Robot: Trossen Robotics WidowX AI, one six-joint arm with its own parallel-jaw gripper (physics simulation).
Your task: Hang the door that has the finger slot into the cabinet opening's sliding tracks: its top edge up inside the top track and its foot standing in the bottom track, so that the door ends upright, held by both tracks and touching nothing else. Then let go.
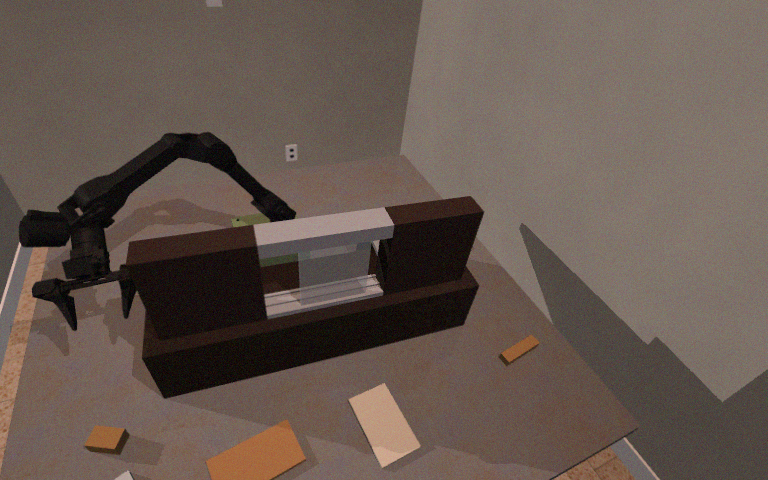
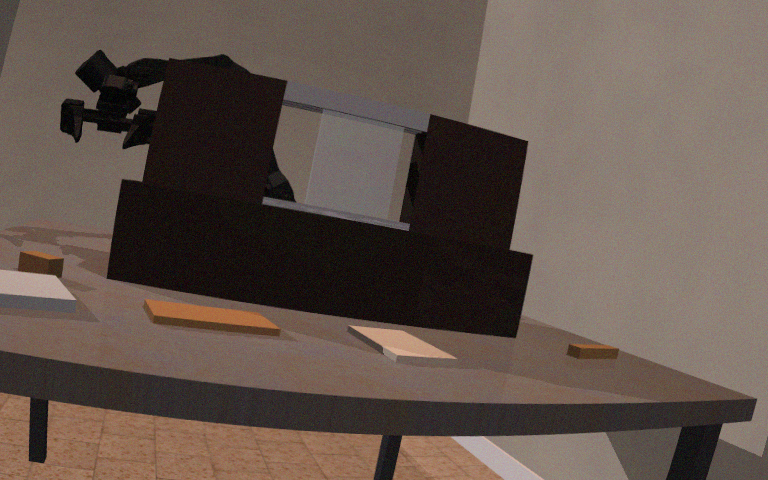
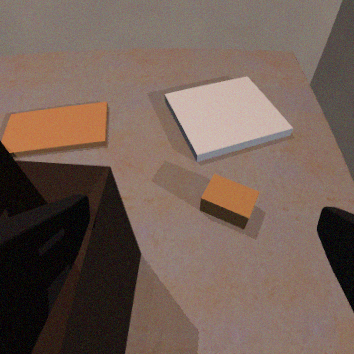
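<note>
The dark brown cabinet stands on the table with a pale top track and bottom track across its opening. A pale, see-through grey door panel stands upright in the opening, right of its middle. Its top meets the top track and its foot is at the bottom track. I cannot make out a finger slot, or how its edges sit in the grooves. My gripper is open and empty beside the cabinet's left end, apart from the panel.
A white slab, an orange slab and a beige slab lie in front. Small orange blocks lie left and right. Something green is behind the cabinet.
</note>
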